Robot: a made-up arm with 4 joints.
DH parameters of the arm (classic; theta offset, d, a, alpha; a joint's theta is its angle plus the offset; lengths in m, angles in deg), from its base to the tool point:
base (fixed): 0 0.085 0 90
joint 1: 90 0.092 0.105 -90
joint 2: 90 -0.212 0.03 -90
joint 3: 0 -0.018 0.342 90
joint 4: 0 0.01 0.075 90
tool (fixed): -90 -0.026 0 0
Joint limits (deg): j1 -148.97..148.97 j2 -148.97..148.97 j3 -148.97..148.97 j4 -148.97..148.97
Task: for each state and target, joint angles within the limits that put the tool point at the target. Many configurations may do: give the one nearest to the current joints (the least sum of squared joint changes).
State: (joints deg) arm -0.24 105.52 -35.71 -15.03
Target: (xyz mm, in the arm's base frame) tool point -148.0 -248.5 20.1
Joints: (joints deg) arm -6.20 125.03 -57.59 10.86
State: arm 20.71 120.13 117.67 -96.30
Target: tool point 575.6 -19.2 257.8
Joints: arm 10.59 122.27 96.55 -74.63
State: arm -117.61 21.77 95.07 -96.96
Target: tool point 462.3 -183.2 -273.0
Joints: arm -63.37 25.09 120.66 -95.61
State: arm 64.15 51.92 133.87 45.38
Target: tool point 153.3 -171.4 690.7
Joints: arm 56.47 63.26 113.93 13.76
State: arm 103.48 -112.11 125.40 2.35
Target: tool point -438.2 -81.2 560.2
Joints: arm 117.70 -95.37 87.11 6.69
